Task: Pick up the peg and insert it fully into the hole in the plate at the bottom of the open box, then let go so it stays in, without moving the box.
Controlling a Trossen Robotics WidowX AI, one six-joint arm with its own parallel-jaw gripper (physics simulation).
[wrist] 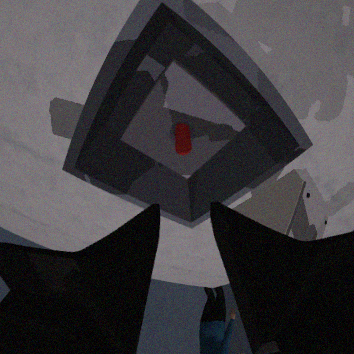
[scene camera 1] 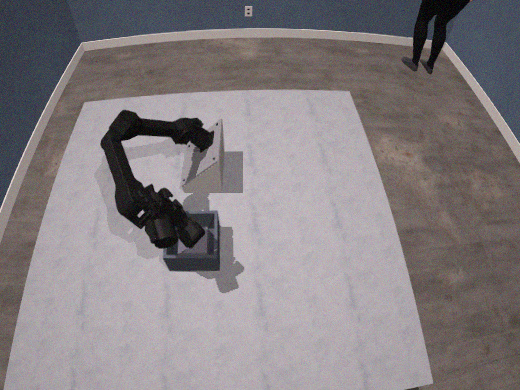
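Where they show: gripper, fingertip midpoint: (wrist: 184, 209) (scene camera 1: 190, 224); arm's base at its link origin: (scene camera 1: 207, 141).
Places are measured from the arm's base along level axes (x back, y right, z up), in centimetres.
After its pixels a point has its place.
Note:
The red peg (wrist: 183, 139) @(x -34.8, y 3.1, z -4.2 cm) stands upright at the hole in the light plate (wrist: 150, 125) @(x -37.1, y 1.1, z -7.0 cm) (scene camera 1: 201, 246) @(x -36.6, y -0.4, z -7.1 cm) at the bottom of the open dark grey box (wrist: 107, 152) @(x -39.0, y -4.7, z -7.2 cm) (scene camera 1: 195, 263) @(x -42.3, y 1.0, z -6.9 cm). Part of the peg shows above the plate; its lower end is hidden, so how deep it sits cannot be told. My gripper (wrist: 184, 209) @(x -33.8, y 1.9, z 1.6 cm) is open and empty, with a gap between its black fingertips. It is above the box and apart from the peg. In the scene view the hand covers the box's left part, the fingertips cannot be made out, and the peg does not show.
A pale wedge-shaped stand (scene camera 1: 209, 172) @(x -12.5, y -1.7, z -1.5 cm) (wrist: 272, 202) @(x -12.5, y 2.3, z -9.2 cm) with small dark holes is behind the box, next to the arm's base. The box and stand are on a large pale mat (scene camera 1: 310, 300) @(x -51.9, y -33.4, z -12.8 cm). A person (scene camera 1: 429, 37) (wrist: 212, 320) is far off by the wall.

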